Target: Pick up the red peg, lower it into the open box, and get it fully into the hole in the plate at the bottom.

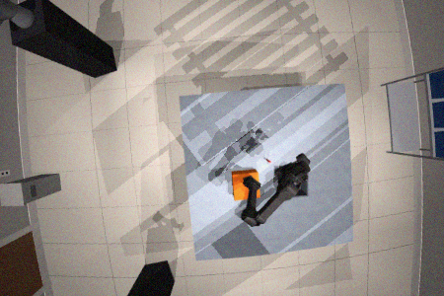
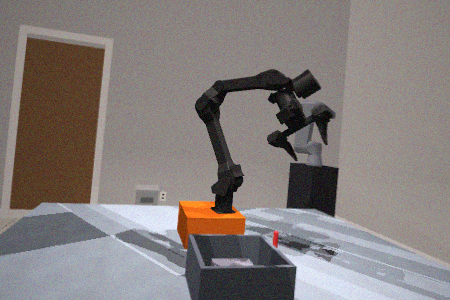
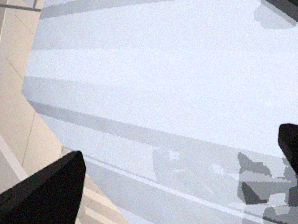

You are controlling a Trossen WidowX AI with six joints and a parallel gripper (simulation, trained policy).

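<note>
My gripper tip is 80 mm past the red peg, 30 mm to the left of it and 280 mm above it. From my gripper tip the other things lie so: dark grey box 50 mm ahead, 240 mm to the right, 290 mm below.
</note>
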